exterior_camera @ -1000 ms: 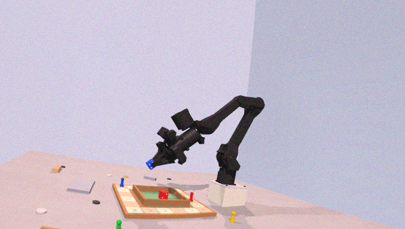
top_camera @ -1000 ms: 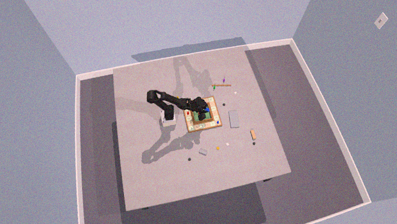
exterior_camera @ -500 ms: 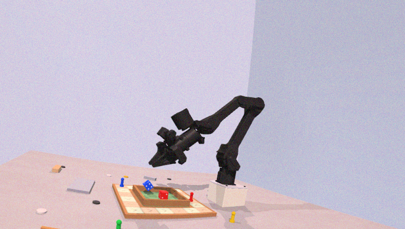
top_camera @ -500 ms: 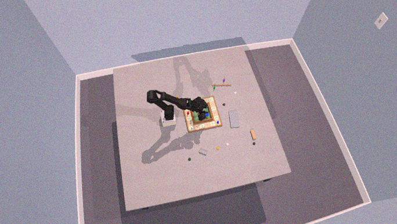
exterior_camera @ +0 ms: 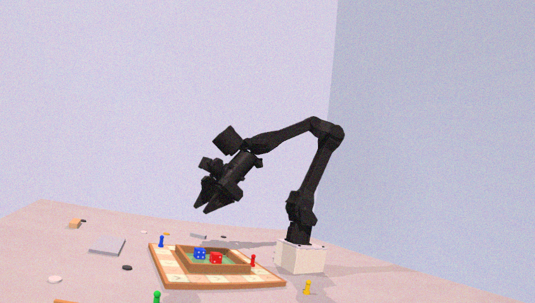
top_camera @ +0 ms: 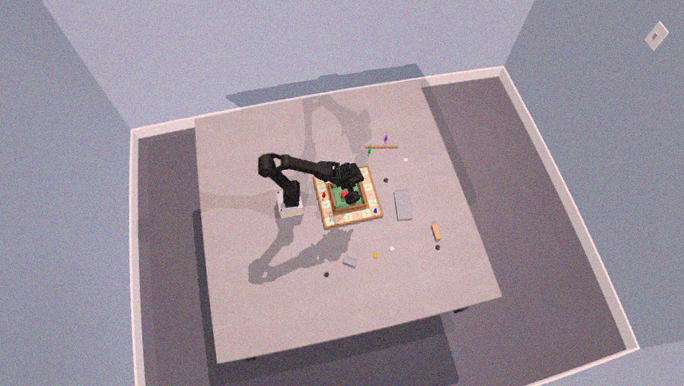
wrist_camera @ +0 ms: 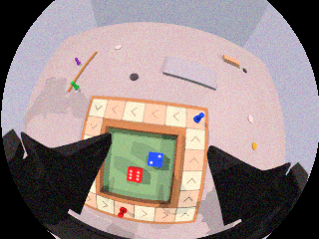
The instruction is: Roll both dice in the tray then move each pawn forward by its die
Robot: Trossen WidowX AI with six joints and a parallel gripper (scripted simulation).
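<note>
Right now my gripper tip is 160 mm past the red pawn, 120 mm above it and 40 mm to the right of it. Also, from my gripper tip: grey slab 220 mm ahead, 140 mm below, 50 mm to the right; blue pawn 120 mm below, 80 mm ahead, 70 mm to the right; green pawn 270 mm to the left, 130 mm below, 110 mm ahead.
</note>
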